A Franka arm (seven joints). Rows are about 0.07 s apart.
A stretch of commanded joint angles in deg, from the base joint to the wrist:
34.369 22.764 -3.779 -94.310 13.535 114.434 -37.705
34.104 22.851 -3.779 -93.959 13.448 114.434 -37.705
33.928 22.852 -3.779 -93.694 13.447 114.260 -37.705
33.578 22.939 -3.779 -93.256 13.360 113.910 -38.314
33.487 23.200 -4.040 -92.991 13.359 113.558 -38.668
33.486 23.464 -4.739 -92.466 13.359 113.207 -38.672
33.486 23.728 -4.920 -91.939 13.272 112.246 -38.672
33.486 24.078 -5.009 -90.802 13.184 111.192 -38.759
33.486 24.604 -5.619 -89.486 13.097 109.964 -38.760
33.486 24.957 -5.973 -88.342 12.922 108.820 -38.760
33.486 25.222 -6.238 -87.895 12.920 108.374 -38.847
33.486 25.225 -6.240 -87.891 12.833 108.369 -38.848
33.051 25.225 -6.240 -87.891 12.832 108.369 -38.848
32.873 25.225 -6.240 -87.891 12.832 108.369 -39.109
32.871 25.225 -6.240 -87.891 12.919 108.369 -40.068
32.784 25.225 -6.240 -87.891 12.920 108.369 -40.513
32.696 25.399 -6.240 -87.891 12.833 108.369 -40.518
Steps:
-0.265 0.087 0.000 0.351 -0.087 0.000 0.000
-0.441 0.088 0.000 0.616 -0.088 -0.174 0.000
-0.791 0.175 0.000 1.054 -0.175 -0.524 -0.609
-0.882 0.436 -0.261 1.319 -0.176 -0.876 -0.963
-0.883 0.700 -0.960 1.844 -0.176 -1.227 -0.967
-0.883 0.964 -1.141 2.371 -0.263 -2.188 -0.967
-0.883 1.314 -1.230 3.508 -0.351 -3.242 -1.054
-0.883 1.840 -1.840 4.824 -0.438 -4.470 -1.055
-0.883 2.193 -2.194 5.968 -0.613 -5.614 -1.055
-0.883 2.458 -2.459 6.415 -0.615 -6.060 -1.142
-0.883 2.461 -2.461 6.419 -0.702 -6.065 -1.143
-1.318 2.461 -2.461 6.419 -0.703 -6.065 -1.143
-1.496 2.461 -2.461 6.419 -0.703 -6.065 -1.404
-1.498 2.461 -2.461 6.419 -0.616 -6.065 -2.363
-1.585 2.461 -2.461 6.419 -0.615 -6.065 -2.808
-1.673 2.635 -2.461 6.419 -0.702 -6.065 -2.813

